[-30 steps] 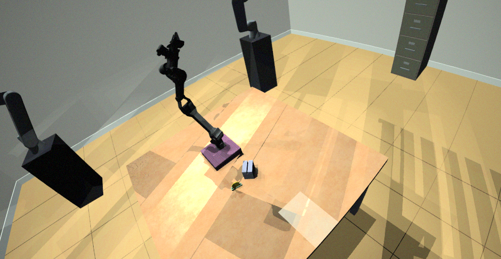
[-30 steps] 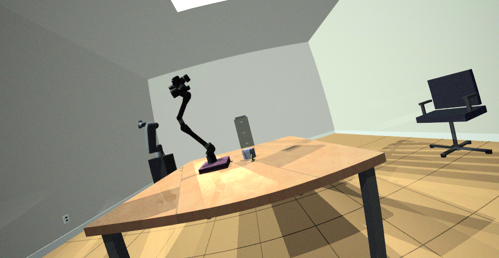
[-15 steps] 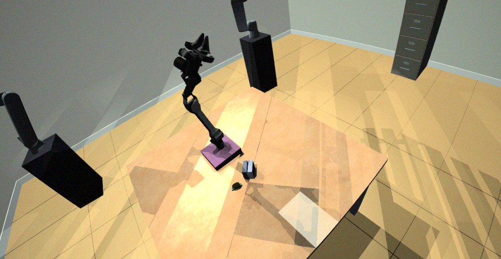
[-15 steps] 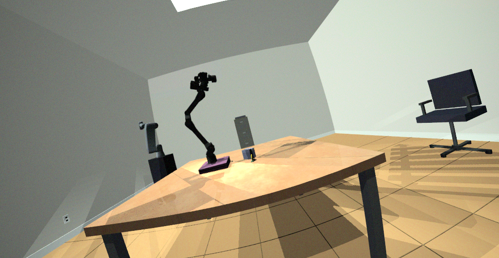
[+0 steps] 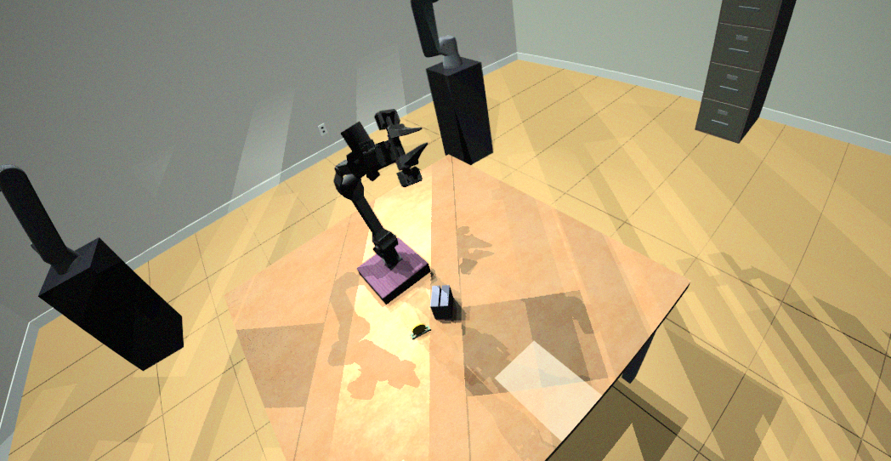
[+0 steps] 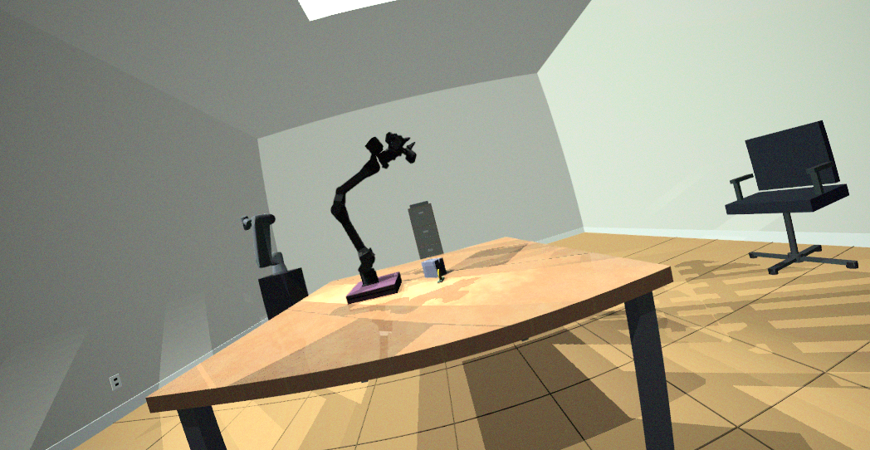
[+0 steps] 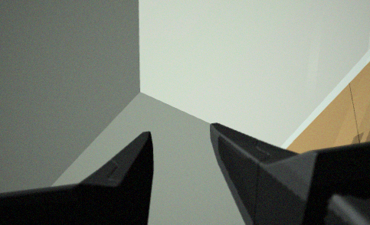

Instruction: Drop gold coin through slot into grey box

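Now: gripper tip 2 cm past the gold coin, 18 cm to the left of it and 64 cm above it.
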